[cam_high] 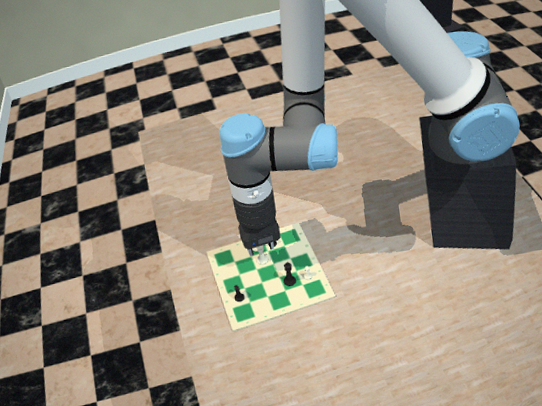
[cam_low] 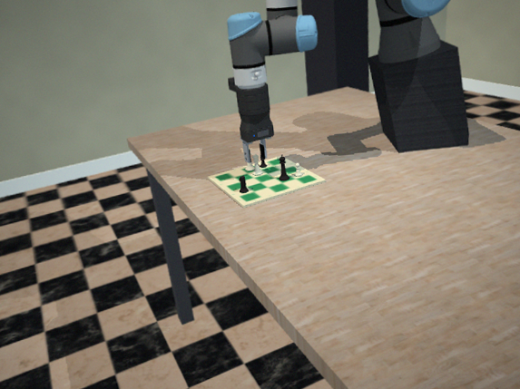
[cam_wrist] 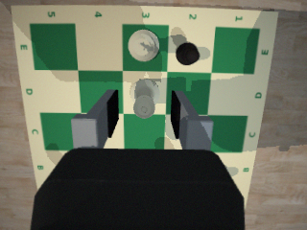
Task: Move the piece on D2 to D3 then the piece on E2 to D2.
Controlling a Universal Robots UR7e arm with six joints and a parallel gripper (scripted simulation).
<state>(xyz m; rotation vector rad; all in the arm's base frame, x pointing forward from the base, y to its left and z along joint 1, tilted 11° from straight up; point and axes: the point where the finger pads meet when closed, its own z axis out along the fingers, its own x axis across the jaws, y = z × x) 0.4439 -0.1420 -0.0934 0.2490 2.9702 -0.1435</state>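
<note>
My gripper is now 40 mm to the left of the tall white piece, 20 mm above it and 10 mm past it. Also, from my hand: black pawn 40 mm below, 40 mm behind, 30 mm to the right; green-and-cream board 60 mm below, 40 mm to the left, 10 mm ahead; small white piece 90 mm to the left, 60 mm behind, 40 mm below.
</note>
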